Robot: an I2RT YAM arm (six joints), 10 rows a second.
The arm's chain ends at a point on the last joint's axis. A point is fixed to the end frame.
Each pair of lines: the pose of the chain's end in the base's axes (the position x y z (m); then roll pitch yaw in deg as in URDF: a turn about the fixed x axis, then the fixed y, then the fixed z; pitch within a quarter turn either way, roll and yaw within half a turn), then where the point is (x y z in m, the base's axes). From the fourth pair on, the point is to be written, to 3 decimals.
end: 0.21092 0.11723 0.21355 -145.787 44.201 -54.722
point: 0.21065 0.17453 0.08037
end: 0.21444 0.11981 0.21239 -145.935 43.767 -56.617
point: 0.21631 0.17612 0.07880
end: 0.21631 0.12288 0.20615 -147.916 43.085 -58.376
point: 0.21657 0.17602 0.07125
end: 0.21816 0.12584 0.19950 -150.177 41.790 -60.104
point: 0.217 0.174 0.063
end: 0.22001 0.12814 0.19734 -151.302 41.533 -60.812
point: 0.217 0.175 0.060
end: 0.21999 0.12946 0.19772 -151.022 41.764 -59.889
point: 0.217 0.177 0.061
